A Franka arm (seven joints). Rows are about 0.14 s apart.
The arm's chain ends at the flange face. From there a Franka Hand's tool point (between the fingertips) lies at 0.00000 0.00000 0.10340 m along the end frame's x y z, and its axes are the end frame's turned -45 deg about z.
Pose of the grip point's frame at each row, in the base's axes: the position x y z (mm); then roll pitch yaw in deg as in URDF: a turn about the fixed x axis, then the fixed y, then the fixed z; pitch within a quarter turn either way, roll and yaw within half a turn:
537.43 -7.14 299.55 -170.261 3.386 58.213
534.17 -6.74 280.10 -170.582 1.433 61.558
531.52 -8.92 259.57 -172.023 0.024 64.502
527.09 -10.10 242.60 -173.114 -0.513 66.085
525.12 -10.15 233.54 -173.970 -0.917 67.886
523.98 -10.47 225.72 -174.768 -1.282 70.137
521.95 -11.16 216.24 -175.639 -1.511 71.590
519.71 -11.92 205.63 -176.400 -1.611 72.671
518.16 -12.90 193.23 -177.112 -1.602 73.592
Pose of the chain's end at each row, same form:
555.47 -11.24 401.28 -175.488 9.275 13.291
550.26 -12.56 382.07 -174.326 7.664 16.820
544.49 -15.06 361.97 -174.358 5.649 19.779
538.05 -15.97 345.25 -174.757 4.499 21.322
534.56 -15.76 336.35 -175.080 3.609 23.089
532.07 -15.84 328.66 -175.390 2.788 25.308
528.55 -16.22 319.30 -175.846 2.012 26.721
525.04 -16.62 308.79 -176.314 1.404 27.767
522.34 -17.14 296.46 -176.825 0.908 28.658

